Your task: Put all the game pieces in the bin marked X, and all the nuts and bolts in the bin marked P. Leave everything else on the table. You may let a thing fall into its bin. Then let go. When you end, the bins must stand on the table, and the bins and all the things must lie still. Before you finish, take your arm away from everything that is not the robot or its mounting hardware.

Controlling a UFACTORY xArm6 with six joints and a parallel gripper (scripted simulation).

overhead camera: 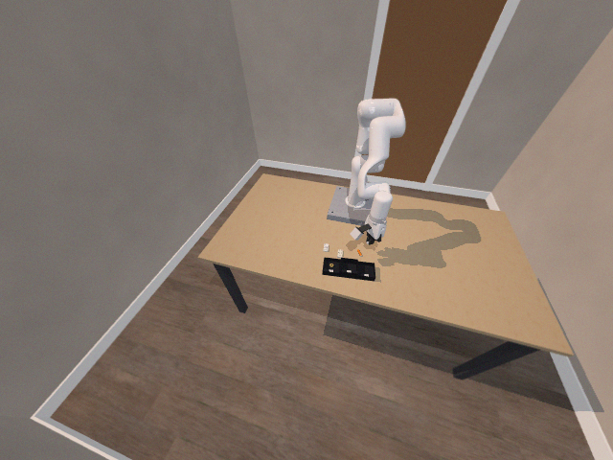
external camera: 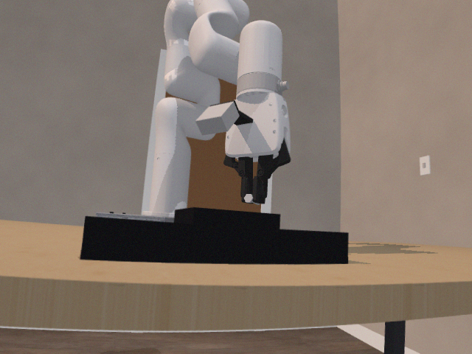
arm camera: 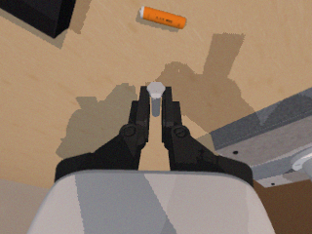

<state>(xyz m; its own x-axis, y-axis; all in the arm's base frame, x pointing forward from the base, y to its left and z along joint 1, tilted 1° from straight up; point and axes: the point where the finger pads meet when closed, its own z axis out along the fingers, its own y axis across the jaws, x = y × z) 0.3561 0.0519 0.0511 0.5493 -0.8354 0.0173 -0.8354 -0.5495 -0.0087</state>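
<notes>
My gripper is now 12 cm short of the yellow nut, 19 cm to the left of it and 8 cm above it. From my hand the other things lie so: orange battery: 2 cm ahead, 4 cm to the right, 9 cm below; then black bin: 13 cm ahead, 11 cm to the right, 7 cm below; then grey bolt: 2 cm below.
</notes>
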